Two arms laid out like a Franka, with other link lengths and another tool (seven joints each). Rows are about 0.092 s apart.
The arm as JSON. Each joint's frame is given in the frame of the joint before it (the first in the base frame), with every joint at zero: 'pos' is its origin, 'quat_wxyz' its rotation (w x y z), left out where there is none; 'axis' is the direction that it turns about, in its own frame. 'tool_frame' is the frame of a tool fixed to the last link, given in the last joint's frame.
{
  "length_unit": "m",
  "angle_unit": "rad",
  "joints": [
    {
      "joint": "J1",
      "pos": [
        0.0,
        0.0,
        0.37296
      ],
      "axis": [
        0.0,
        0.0,
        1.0
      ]
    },
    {
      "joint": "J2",
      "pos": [
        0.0,
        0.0,
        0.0
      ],
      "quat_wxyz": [
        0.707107,
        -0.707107,
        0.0,
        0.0
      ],
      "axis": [
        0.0,
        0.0,
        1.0
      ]
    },
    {
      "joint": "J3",
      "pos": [
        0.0,
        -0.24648,
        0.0
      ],
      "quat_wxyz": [
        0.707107,
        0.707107,
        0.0,
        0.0
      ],
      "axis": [
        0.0,
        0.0,
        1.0
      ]
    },
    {
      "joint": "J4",
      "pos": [
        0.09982,
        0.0,
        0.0
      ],
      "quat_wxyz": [
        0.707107,
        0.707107,
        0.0,
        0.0
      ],
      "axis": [
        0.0,
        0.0,
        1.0
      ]
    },
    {
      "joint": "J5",
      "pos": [
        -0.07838,
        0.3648,
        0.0
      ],
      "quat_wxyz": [
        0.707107,
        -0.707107,
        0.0,
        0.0
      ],
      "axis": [
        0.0,
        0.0,
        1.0
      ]
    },
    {
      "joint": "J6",
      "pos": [
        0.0,
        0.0,
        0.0
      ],
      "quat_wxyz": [
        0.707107,
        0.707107,
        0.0,
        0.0
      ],
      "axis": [
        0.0,
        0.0,
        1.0
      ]
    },
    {
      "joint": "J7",
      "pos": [
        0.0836,
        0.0,
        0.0
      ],
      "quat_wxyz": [
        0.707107,
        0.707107,
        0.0,
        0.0
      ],
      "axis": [
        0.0,
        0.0,
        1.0
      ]
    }
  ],
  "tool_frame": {
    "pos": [
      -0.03,
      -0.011,
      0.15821
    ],
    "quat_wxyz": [
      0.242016,
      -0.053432,
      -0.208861,
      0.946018
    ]
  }
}
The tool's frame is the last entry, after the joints.
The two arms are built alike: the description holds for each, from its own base.
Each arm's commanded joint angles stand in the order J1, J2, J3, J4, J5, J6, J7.
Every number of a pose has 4 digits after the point.
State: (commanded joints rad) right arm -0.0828 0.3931 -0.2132 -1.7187 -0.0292 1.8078 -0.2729; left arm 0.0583 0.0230 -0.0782 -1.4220 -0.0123 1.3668 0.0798
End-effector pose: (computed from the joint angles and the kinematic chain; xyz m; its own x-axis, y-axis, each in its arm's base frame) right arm 0.5188 -0.1588 0.2801 -0.8363 -0.4699 0.2825 -0.2804 0.8093 0.5161; left arm 0.4997 0.0017 0.5785 -0.9184 -0.3882 0.0769 -0.3188 0.8410 0.4371
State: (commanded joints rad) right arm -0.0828 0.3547 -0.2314 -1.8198 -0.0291 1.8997 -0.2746; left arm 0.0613 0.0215 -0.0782 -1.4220 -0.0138 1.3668 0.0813
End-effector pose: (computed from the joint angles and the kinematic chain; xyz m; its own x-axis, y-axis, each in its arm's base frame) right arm 0.5051 -0.1669 0.2656 -0.8506 -0.4568 0.2603 -0.2839 0.8159 0.5037; left arm 0.4994 0.0030 0.5792 -0.9180 -0.3892 0.0762 -0.3206 0.8413 0.4353
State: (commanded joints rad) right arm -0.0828 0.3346 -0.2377 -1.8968 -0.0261 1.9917 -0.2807; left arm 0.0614 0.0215 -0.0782 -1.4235 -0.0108 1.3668 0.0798
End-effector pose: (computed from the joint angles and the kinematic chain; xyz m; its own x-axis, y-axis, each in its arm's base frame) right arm 0.4973 -0.1691 0.2501 -0.8586 -0.4573 0.2317 -0.3026 0.8169 0.4911; left arm 0.4994 0.0035 0.5787 -0.9171 -0.3913 0.0763 -0.3216 0.8393 0.4384
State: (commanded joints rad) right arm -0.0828 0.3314 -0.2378 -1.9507 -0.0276 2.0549 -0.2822; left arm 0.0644 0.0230 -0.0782 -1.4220 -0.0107 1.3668 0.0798
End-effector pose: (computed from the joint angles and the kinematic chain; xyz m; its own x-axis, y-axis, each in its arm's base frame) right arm 0.4901 -0.1682 0.2339 -0.8593 -0.4604 0.2228 -0.3119 0.8169 0.4852; left arm 0.4997 0.0051 0.5785 -0.9159 -0.3941 0.0763 -0.3241 0.8383 0.4384
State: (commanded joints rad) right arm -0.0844 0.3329 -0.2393 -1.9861 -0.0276 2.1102 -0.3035; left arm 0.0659 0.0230 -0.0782 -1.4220 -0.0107 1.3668 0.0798
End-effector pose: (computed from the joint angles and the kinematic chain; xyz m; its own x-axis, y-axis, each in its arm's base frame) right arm 0.4860 -0.1701 0.2222 -0.8534 -0.4777 0.2086 -0.3366 0.8106 0.4793; left arm 0.4997 0.0058 0.5785 -0.9153 -0.3954 0.0763 -0.3254 0.8378 0.4384
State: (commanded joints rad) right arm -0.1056 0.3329 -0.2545 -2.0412 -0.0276 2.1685 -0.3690; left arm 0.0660 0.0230 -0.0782 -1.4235 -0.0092 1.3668 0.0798
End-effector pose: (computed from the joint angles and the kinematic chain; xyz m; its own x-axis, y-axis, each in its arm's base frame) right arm 0.4687 -0.1876 0.2057 -0.8389 -0.5048 0.2034 -0.3608 0.7956 0.4866; left arm 0.4996 0.0061 0.5779 -0.9151 -0.3958 0.0771 -0.3250 0.8371 0.4401
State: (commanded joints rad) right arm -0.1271 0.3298 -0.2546 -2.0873 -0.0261 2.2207 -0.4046; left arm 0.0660 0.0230 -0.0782 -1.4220 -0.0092 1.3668 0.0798
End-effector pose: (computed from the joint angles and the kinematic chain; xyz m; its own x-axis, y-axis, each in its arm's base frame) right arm 0.4563 -0.1965 0.1932 -0.8337 -0.5175 0.1928 -0.3756 0.7872 0.4890; left arm 0.4997 0.0061 0.5785 -0.9152 -0.3958 0.0757 -0.3257 0.8371 0.4396
